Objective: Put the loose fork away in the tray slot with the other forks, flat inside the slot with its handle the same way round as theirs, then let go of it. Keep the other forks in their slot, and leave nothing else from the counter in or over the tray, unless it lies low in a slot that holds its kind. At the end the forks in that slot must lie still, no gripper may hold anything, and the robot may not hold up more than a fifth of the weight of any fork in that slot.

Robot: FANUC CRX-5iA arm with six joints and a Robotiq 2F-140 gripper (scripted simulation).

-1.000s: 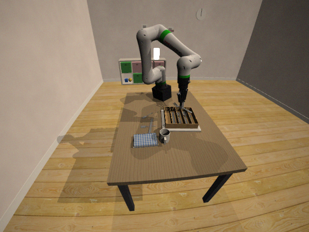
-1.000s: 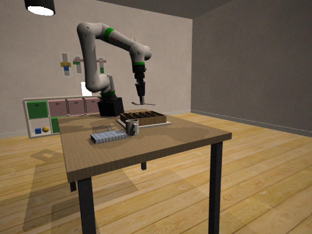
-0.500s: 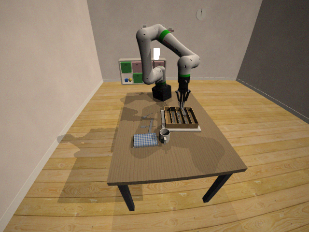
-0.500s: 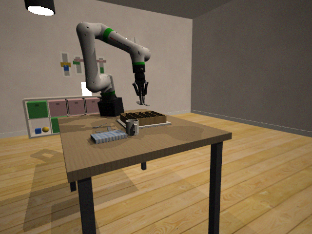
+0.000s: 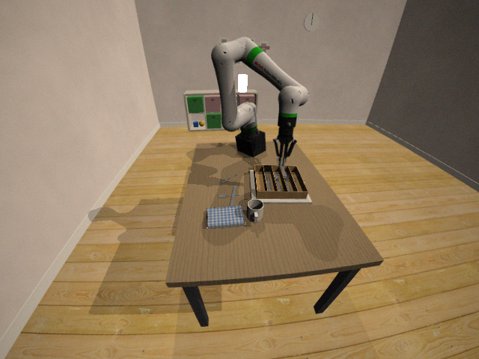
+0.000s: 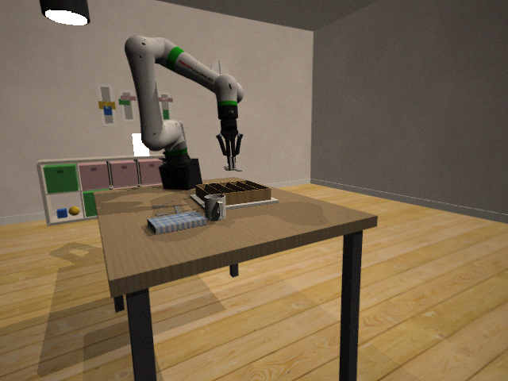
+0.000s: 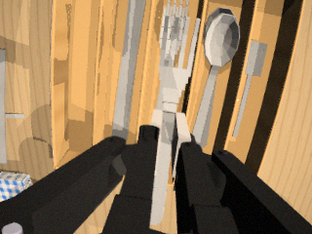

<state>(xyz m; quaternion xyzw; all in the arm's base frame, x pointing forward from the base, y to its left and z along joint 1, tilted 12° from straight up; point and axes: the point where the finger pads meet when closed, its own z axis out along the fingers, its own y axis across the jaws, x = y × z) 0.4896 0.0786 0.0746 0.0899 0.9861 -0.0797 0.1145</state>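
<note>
The cutlery tray lies 10 mm behind my hand and 130 mm below it. Also, from my hand: grey mug: 210 mm ahead, 210 mm to the right, 140 mm below.
</note>
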